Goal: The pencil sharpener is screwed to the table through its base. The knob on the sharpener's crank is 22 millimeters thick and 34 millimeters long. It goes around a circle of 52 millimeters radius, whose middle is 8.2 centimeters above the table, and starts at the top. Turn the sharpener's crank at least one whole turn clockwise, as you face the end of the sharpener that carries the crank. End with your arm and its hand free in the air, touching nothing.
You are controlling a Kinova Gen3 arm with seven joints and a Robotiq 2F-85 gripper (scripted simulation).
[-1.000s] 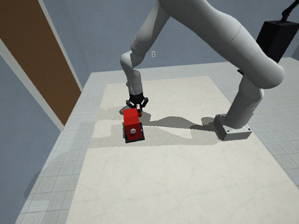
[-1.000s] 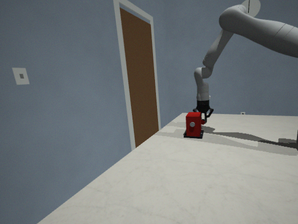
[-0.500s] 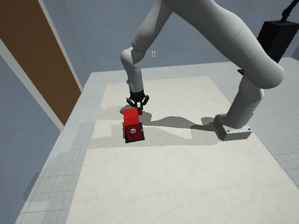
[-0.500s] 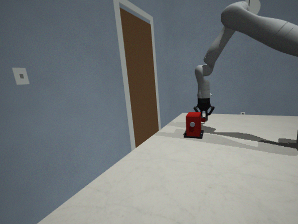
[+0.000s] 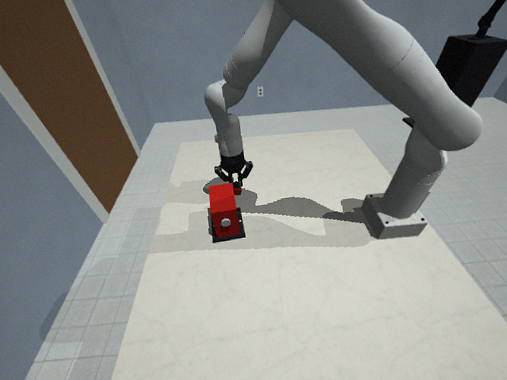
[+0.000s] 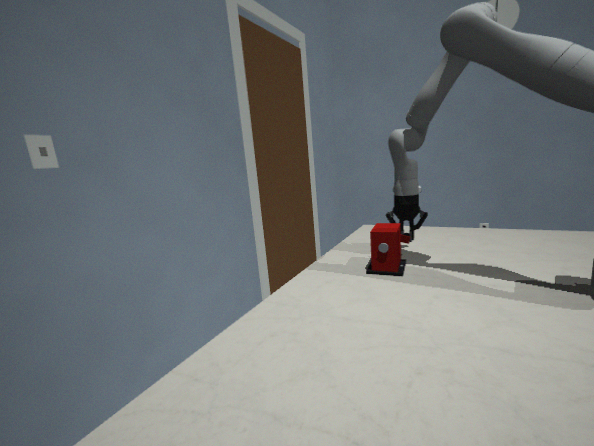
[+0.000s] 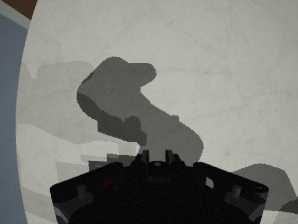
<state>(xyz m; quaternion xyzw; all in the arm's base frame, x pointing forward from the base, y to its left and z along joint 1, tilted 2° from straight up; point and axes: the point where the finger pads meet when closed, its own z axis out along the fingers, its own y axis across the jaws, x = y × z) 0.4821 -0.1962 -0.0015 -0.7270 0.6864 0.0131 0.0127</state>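
The crank knob lies 2 cm to the left of my hand.
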